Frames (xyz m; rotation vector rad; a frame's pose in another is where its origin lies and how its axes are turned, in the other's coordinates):
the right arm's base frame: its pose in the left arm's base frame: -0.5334 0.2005 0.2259 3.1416 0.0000 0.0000
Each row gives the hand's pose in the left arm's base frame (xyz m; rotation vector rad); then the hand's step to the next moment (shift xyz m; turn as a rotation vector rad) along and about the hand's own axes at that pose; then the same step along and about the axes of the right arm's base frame.
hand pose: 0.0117 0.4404 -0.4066 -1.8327 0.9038 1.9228
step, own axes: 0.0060 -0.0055 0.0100 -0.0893 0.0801 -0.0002
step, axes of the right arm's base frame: -0.0048 -0.0094 0.0073 -0.0405 0.0432 -0.1043
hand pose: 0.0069 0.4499 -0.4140 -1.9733 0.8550 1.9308
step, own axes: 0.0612 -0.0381 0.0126 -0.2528 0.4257 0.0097
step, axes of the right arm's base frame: 0.0080 -0.0232 0.0689 -0.2352 0.2751 -0.3380
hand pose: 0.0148 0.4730 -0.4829 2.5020 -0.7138 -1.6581
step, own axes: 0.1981 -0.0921 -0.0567 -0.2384 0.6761 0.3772
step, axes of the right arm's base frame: 0.1444 0.0097 0.1732 -0.6418 0.4296 -0.2445
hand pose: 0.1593 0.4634 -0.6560 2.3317 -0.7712 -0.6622
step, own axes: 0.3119 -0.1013 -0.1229 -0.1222 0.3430 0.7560
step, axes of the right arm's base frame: 0.3320 0.0916 0.0632 -0.6690 0.4271 0.2724
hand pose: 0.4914 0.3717 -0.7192 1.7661 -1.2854 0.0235
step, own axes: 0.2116 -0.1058 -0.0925 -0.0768 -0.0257 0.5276
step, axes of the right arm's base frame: 0.2196 0.0915 -0.0891 -0.2620 0.2963 0.3585
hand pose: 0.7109 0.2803 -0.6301 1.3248 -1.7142 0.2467
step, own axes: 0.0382 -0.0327 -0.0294 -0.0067 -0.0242 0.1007
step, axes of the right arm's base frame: 0.0437 0.0195 -0.0333 -0.0336 0.0695 0.0693
